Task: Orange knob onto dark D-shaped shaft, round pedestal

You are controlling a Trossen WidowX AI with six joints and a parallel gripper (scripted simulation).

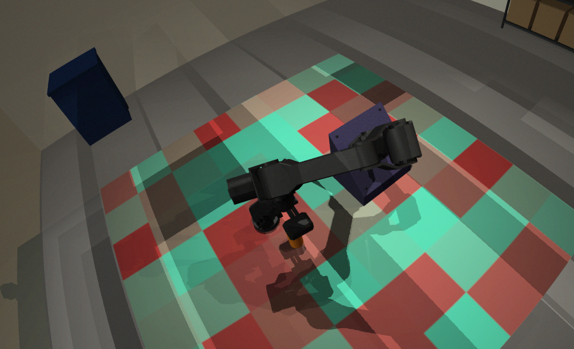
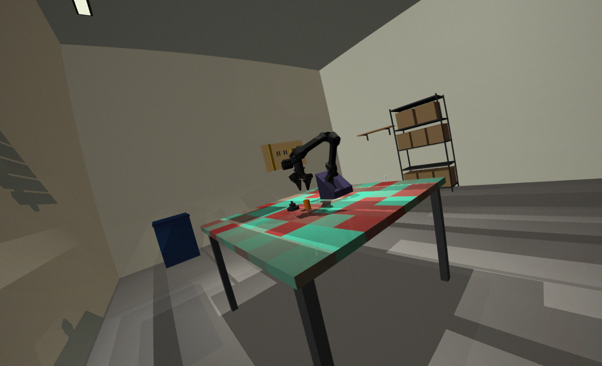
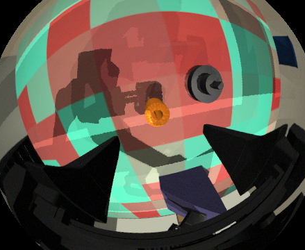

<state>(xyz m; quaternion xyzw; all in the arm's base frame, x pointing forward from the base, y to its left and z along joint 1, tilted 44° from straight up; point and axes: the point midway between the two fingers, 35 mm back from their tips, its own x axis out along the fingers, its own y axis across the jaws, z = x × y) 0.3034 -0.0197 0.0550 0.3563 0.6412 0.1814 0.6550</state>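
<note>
Now: gripper tip 9 cm above the orange knob. From my gripper tip the other things lie so: round dark pedestal 2 cm ahead, 13 cm to the right, 9 cm below.
</note>
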